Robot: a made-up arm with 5 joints.
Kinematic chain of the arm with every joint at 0, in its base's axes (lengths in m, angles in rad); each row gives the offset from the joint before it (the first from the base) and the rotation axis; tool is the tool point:
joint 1: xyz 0 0 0.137 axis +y
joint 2: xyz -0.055 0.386 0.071 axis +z
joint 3: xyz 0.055 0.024 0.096 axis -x
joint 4: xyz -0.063 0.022 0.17 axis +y
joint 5: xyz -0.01 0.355 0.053 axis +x
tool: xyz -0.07 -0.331 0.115
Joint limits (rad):
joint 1: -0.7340..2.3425
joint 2: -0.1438..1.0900
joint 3: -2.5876..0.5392
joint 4: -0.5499..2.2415
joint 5: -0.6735..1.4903
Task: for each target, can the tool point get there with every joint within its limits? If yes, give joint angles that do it. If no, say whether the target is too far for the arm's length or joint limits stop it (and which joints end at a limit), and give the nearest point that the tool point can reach.
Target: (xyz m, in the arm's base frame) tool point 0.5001 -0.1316 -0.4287
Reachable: no: joint limits stop it (at a limit: joint 1, joint 5) | nearest point 0.3975 0.0324 -0.2795 | short by 0.244 m
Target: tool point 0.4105 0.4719 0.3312
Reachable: yes | joints 0.7221 0.2326 -0.3390 1.6338 -0.2682
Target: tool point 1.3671 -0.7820 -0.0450
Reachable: no: too far | nearest point 0.5679 0.0139 0.0614 | short by 1.133 m
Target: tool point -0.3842 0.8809 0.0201
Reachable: no: joint limits stop it (at a limit: joint 1, joint 2, joint 3, joint 5) | nearest point -0.3647 0.7561 0.1094 | short by 0.155 m
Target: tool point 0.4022 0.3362 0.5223
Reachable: yes | joints 1.2193 0.7181 -0.2494 1.9690 1.1327
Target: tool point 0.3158 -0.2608 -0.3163
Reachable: no: joint limits stop it (at a limit: joint 1, joint 5) | nearest point 0.2720 -0.0698 -0.2079 | short by 0.224 m
